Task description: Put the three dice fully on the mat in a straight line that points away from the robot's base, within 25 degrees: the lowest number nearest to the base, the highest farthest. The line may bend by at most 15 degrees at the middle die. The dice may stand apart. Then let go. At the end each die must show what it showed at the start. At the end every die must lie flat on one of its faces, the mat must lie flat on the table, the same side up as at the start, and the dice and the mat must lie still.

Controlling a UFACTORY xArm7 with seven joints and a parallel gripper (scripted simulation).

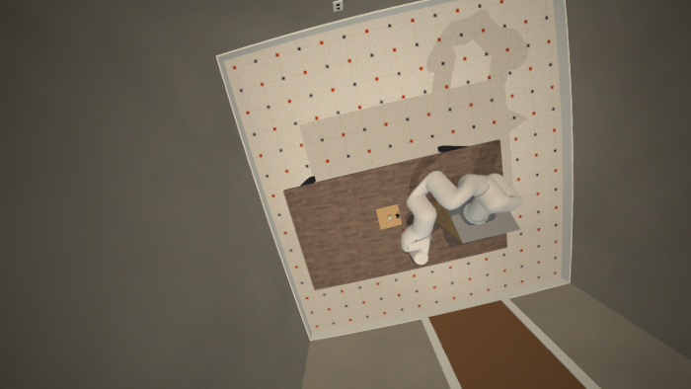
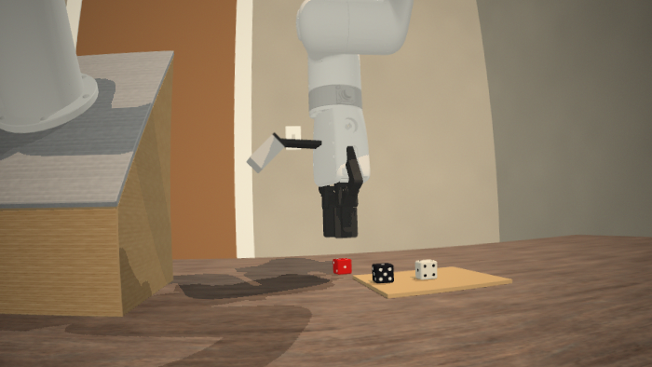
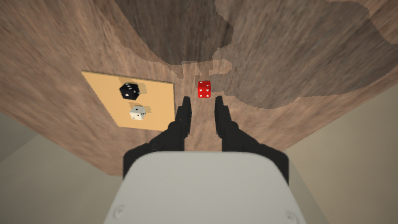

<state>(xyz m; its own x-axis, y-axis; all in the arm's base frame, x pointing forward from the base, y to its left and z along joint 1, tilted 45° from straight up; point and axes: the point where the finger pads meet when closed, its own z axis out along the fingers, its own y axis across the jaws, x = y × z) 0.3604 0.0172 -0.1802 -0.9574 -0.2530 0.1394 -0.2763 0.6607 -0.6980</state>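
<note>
Now: hand 60 mm above the red die. The rest, counted from my hand: tan mat (90 mm ahead, 110 mm to the right, 70 mm below).
</note>
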